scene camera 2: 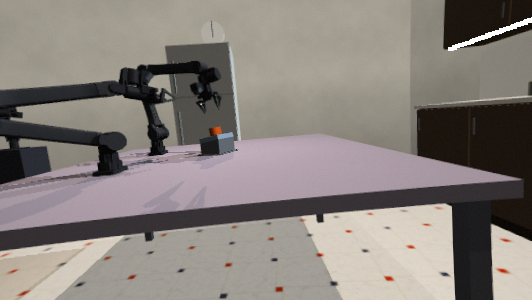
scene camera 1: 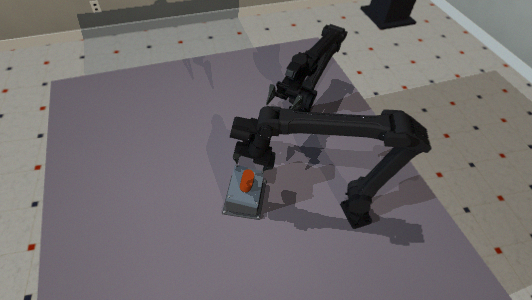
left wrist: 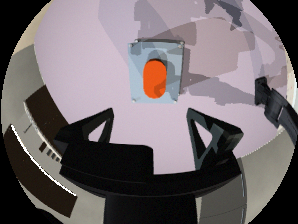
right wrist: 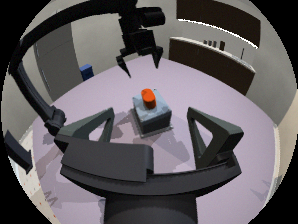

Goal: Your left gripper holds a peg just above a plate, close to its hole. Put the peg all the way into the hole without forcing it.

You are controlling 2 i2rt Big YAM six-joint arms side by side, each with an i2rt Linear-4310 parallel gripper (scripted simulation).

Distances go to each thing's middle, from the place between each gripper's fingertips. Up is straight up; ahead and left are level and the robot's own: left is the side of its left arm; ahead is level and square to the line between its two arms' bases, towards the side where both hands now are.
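The blue-grey plate block (scene camera 1: 249, 198) is 16 cm below my left hand (scene camera 1: 250, 166), and it is also 2 cm to the right of that hand and 1 cm ahead of it. Going by its middle, the block is nearer to my left hand than to my right gripper.
With respect to the blue-grey plate block, my right gripper is 220 mm above it, 170 mm to the right of it and 180 mm short of it.
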